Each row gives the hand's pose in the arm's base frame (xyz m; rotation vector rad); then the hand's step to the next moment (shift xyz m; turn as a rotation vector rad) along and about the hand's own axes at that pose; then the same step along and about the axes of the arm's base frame.
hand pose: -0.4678 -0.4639 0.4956 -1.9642 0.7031 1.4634
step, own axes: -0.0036 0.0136 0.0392 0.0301 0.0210 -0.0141
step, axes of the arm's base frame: -0.0363 0.0191 -0.0073 0.0021 -0.0267 -0.0288
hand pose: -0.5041 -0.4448 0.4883 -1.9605 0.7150 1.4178
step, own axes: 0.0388 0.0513 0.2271 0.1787 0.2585 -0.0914
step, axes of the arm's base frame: -0.1690 0.1308 -0.1003 -0.0799 -0.2537 -0.1907
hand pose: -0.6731 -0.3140 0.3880 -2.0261 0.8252 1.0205
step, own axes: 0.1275 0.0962 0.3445 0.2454 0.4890 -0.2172
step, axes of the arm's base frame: -0.1488 0.1990 -0.2871 -0.1786 -0.4954 -0.2630
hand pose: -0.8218 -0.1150 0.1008 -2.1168 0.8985 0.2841
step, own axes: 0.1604 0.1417 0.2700 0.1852 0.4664 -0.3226
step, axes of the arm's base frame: 0.0449 0.0613 -0.3361 -0.2168 -0.5345 -0.1523
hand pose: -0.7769 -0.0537 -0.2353 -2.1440 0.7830 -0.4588
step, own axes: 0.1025 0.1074 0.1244 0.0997 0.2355 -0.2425
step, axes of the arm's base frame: 0.1040 -0.0522 -0.1549 -0.1487 -0.3184 -0.0271
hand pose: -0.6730 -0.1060 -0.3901 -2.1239 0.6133 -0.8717
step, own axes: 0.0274 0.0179 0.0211 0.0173 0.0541 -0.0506
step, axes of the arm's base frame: 0.0310 -0.0191 -0.0138 -0.0340 -0.0672 -0.0109
